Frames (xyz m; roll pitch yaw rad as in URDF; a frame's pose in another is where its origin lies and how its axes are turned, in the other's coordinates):
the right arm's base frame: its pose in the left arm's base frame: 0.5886 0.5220 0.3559 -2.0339 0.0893 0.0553
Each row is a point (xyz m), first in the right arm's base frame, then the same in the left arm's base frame.
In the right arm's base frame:
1: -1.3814 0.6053 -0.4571
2: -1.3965 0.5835 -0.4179
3: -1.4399 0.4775 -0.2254
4: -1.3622 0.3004 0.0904
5: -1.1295 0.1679 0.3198
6: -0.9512 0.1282 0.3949
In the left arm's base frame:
1: -0.7777 -0.2340 0.1431
2: -0.7950 -0.1901 0.1464
3: -0.8495 0.0268 0.1591
4: -0.7907 0.3922 0.1695
5: -0.5724 0.6692 0.1647
6: -0.3996 0.7638 0.1508

